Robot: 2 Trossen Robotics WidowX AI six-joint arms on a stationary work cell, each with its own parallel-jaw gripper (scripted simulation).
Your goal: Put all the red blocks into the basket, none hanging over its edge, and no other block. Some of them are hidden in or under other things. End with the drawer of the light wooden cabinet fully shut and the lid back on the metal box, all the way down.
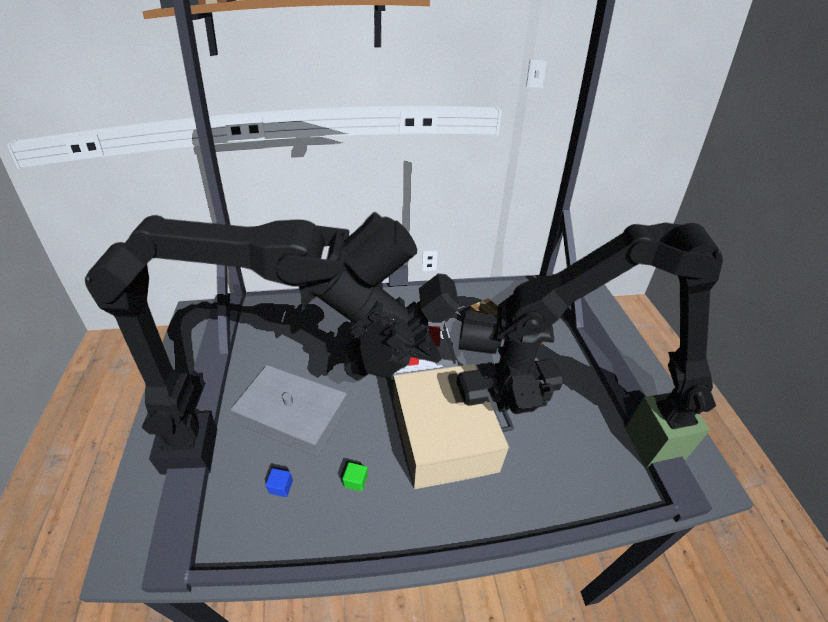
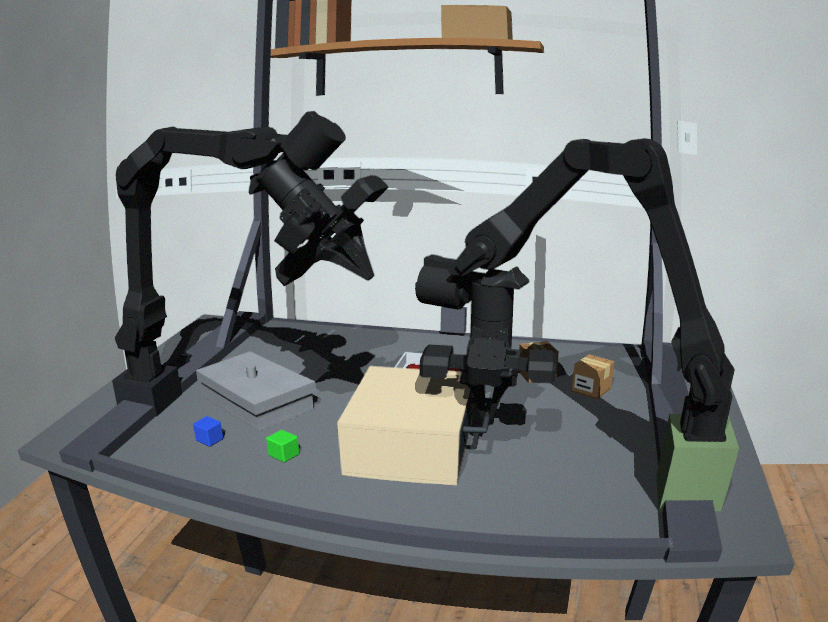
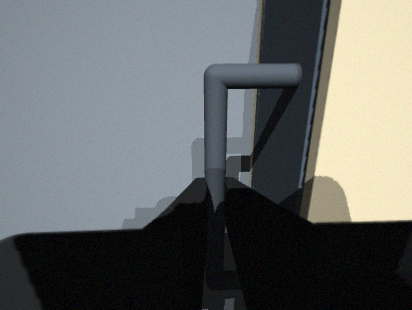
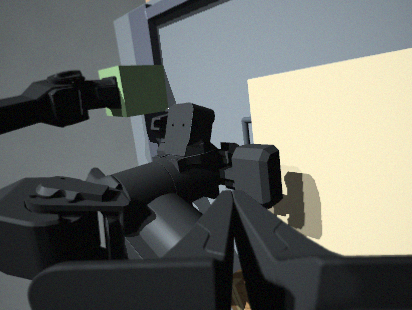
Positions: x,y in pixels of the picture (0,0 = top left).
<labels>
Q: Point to a grey lid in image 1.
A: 304,415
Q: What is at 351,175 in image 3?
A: A light wooden cabinet.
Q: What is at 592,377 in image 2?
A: A cardboard box.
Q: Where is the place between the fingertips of the right gripper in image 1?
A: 439,359
</labels>
